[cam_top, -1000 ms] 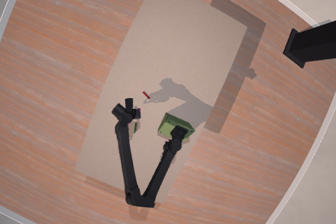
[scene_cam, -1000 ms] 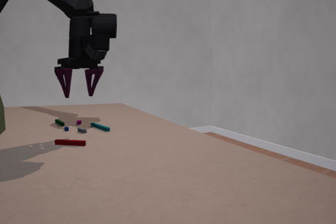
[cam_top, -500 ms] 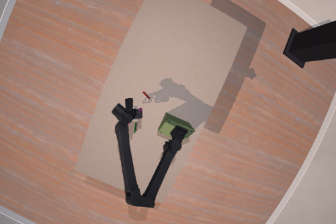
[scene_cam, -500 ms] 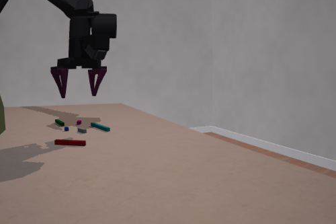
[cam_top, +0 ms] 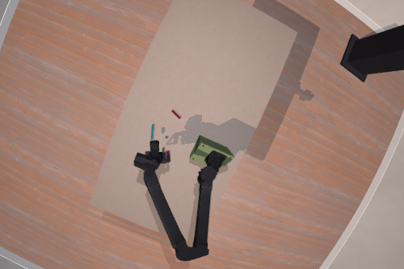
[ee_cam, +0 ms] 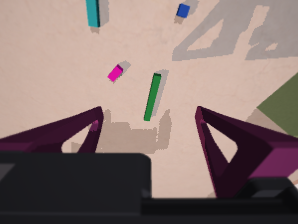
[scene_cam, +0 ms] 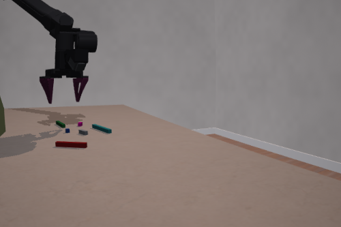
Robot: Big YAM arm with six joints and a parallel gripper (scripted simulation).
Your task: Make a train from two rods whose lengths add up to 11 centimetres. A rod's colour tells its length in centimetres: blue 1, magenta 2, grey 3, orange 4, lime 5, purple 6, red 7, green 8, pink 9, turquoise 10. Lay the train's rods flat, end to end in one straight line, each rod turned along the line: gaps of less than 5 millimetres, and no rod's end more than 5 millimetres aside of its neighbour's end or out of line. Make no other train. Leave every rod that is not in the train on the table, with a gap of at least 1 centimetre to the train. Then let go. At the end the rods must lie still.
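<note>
Now: the green rod 8 cm below my hand, 2 cm to the left of it and 2 cm behind it. Round my hand: magenta rod 8 cm below, 5 cm ahead, 1 cm to the left; grey rod 12 cm to the right, 8 cm below, 5 cm ahead; blue rod 9 cm to the right, 8 cm below, 1 cm ahead.
</note>
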